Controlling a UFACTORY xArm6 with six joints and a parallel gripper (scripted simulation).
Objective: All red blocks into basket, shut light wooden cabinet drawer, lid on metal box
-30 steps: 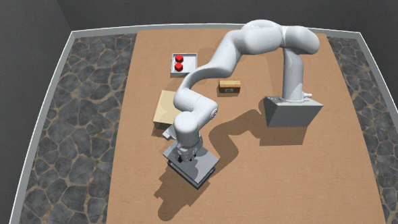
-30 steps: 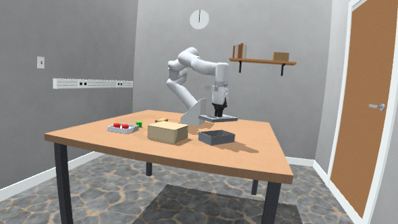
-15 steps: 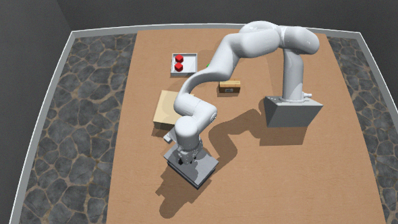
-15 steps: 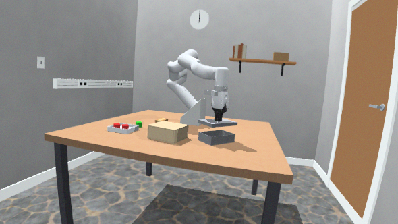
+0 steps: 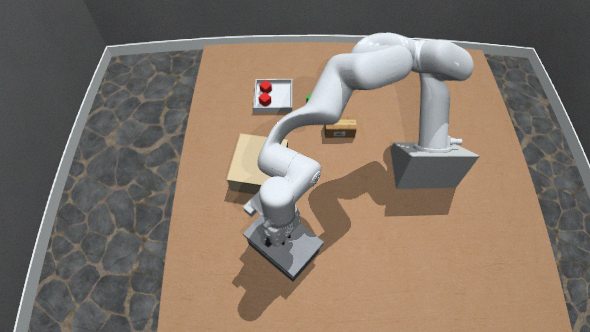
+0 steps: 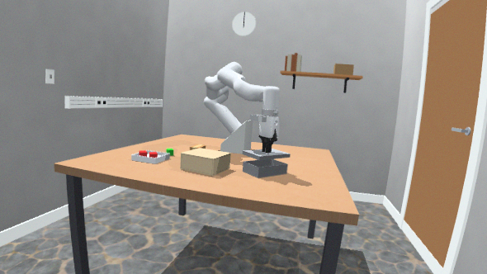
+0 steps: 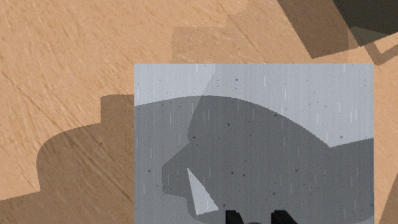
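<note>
The flat lid lies 30 mm below my hand. Round my hand: metal box (100 mm below); then white basket (80 mm ahead, 590 mm to the right, 110 mm below); then taped cardboard box (170 mm behind, 450 mm to the right, 90 mm below).
</note>
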